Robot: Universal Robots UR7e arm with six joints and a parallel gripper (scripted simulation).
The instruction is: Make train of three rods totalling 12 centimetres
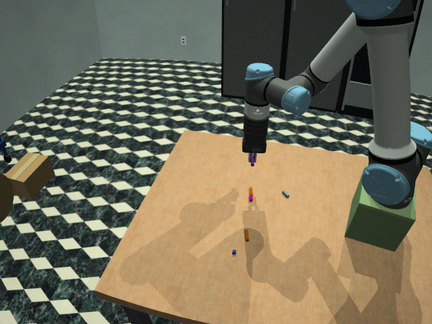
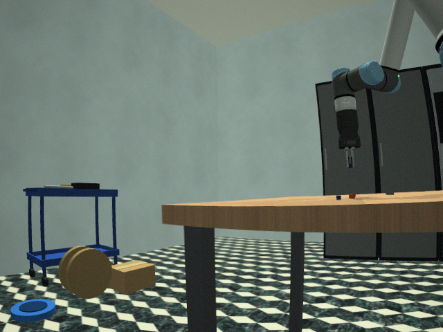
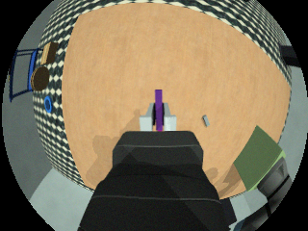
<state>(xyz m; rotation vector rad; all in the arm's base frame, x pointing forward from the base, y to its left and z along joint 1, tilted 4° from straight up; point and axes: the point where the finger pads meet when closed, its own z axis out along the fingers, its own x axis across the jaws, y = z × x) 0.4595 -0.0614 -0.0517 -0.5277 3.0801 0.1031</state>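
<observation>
The magenta rod is 11 cm below my hand, 8 cm to the left of it and 3 cm behind it. Also, from my hand: small blue rod: 31 cm to the left, 11 cm below, 5 cm behind; then grey rod: 13 cm behind, 11 cm below, 1 cm to the left; then purple rod: 1 cm below.
</observation>
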